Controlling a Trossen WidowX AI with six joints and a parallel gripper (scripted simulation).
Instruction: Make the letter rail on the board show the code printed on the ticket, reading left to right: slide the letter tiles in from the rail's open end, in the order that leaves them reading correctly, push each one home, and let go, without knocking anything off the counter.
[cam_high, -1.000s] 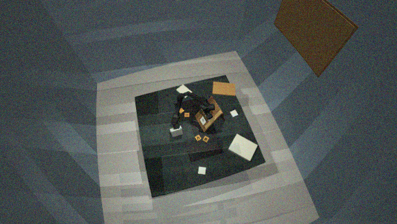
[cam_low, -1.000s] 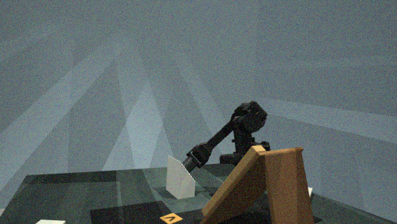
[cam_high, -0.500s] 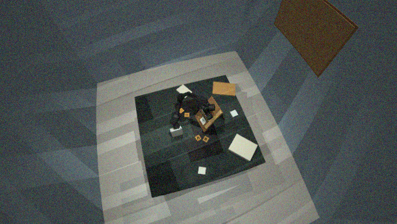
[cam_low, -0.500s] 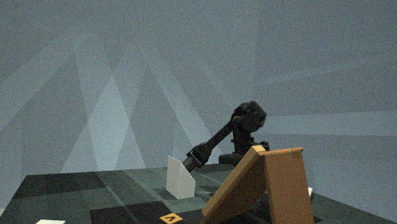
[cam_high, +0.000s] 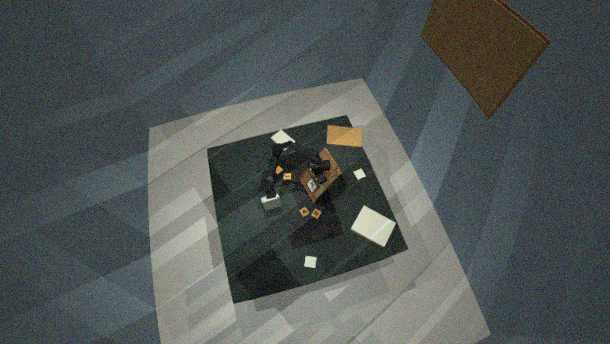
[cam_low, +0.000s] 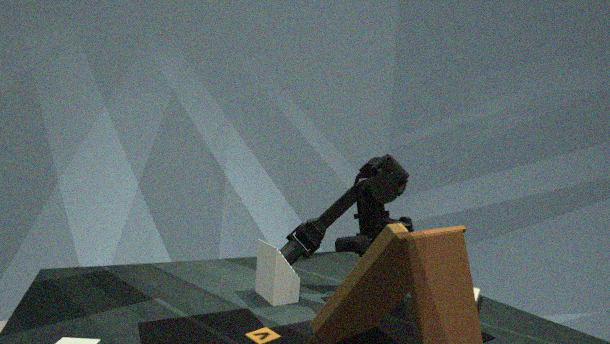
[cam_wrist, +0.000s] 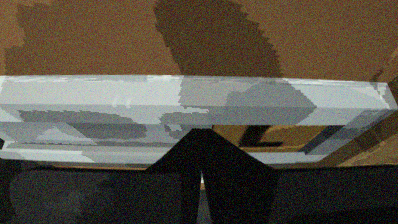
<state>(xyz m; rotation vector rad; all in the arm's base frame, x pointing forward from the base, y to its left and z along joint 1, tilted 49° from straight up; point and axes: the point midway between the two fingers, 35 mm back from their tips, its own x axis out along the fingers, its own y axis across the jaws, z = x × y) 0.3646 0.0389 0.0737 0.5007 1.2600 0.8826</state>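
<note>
The orange letter tile is 10 mm ahead of my gripper tip and 30 mm to the right of it. Also, from my gripper tip: flat orange panel 320 mm ahead, 420 mm to the left, 150 mm below; then white ticket 50 mm behind, 20 mm to the right, 90 mm below; then yellow letter tile 140 mm behind, 200 mm to the right, 160 mm below.
</note>
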